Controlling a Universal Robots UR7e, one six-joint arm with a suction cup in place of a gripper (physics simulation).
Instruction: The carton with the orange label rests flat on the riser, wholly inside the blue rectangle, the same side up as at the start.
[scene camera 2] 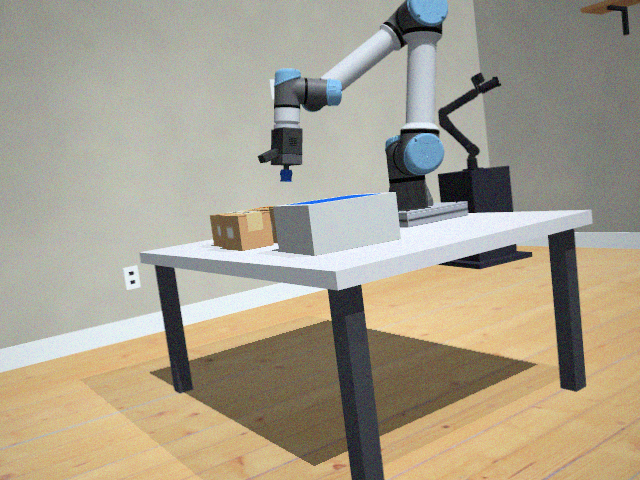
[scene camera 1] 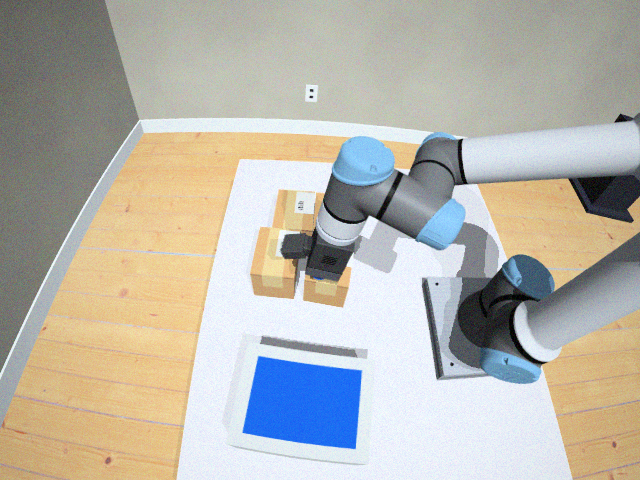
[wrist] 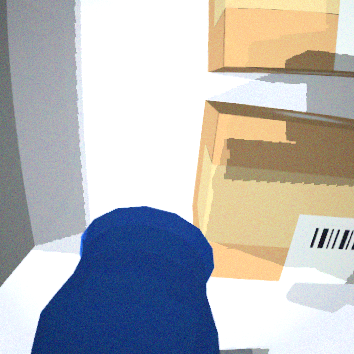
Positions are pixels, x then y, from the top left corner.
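Labels:
There is a riser that I can see in the wrist view [24, 242], and I see it in scene camera 1 and in scene camera 2 as well. Looking at the riser [scene camera 2: 317, 227], I find that this is the same spot on it as [scene camera 1: 238, 447].

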